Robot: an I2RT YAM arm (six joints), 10 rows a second.
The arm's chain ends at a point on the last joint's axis. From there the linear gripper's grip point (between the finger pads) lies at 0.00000 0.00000 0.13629 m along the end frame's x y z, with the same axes.
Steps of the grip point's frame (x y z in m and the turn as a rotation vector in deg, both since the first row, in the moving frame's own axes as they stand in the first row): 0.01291 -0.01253 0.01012 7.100 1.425 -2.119; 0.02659 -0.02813 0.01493 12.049 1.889 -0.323; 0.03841 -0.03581 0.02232 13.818 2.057 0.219; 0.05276 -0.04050 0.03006 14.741 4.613 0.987; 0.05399 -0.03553 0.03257 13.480 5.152 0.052; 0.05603 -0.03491 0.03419 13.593 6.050 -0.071; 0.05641 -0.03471 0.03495 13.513 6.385 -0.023; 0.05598 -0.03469 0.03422 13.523 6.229 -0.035
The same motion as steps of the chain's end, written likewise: 0.00984 0.00437 0.01121 7.100 1.425 -2.119; 0.02221 0.00033 0.01801 12.049 1.889 -0.323; 0.03350 -0.00328 0.02635 13.818 2.057 0.219; 0.04162 -0.00595 0.03498 14.741 4.613 0.987; 0.04185 -0.00381 0.03687 13.480 5.152 0.052; 0.04182 -0.00293 0.03876 13.593 6.050 -0.071; 0.04140 -0.00293 0.03956 13.513 6.385 -0.023; 0.04134 -0.00288 0.03880 13.523 6.229 -0.035
